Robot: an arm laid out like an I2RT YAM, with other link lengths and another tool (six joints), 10 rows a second.
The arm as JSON. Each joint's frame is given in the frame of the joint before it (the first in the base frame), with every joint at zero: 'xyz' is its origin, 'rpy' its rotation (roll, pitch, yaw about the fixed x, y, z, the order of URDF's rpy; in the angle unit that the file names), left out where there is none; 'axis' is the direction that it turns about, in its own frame. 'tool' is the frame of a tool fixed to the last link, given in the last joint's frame.
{
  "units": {
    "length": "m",
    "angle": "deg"
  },
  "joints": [
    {
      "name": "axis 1",
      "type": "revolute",
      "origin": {
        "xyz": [
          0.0,
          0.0,
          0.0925
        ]
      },
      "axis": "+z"
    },
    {
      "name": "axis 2",
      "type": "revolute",
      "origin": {
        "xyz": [
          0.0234,
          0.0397,
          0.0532
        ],
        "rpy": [
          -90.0,
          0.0,
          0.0
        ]
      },
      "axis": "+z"
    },
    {
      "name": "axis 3",
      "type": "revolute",
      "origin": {
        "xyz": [
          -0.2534,
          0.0,
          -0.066
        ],
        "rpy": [
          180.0,
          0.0,
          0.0
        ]
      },
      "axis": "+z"
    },
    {
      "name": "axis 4",
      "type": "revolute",
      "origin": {
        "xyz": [
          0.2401,
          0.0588,
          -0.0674
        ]
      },
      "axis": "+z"
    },
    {
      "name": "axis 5",
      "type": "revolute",
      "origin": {
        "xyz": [
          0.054,
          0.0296,
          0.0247
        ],
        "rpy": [
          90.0,
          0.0,
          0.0
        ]
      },
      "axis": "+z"
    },
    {
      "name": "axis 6",
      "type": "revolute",
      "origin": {
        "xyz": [
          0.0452,
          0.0,
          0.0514
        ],
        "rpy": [
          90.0,
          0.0,
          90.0
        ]
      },
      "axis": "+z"
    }
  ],
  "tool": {
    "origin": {
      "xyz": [
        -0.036,
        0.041,
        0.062
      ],
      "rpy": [
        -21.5,
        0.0,
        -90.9
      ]
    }
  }
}
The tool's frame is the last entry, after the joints.
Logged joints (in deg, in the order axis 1, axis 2, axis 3, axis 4, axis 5, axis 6), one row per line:
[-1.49 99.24 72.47 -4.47 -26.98 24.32]
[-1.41 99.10 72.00 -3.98 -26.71 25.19]
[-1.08 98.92 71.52 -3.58 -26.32 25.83]
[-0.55 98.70 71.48 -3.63 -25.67 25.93]
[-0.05 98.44 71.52 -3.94 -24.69 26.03]
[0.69 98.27 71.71 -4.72 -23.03 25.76]
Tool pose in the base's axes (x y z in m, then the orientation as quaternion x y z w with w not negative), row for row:
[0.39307 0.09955 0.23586 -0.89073 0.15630 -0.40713 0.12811]
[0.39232 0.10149 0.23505 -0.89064 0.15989 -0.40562 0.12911]
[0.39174 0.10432 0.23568 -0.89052 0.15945 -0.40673 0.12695]
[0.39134 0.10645 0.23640 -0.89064 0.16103 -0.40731 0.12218]
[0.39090 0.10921 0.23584 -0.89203 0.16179 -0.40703 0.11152]
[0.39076 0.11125 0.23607 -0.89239 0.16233 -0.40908 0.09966]
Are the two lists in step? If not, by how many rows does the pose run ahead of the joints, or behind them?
The pose runs 1 row ahead of the joints: the pose in row i belongs to the joints in row i + 1.
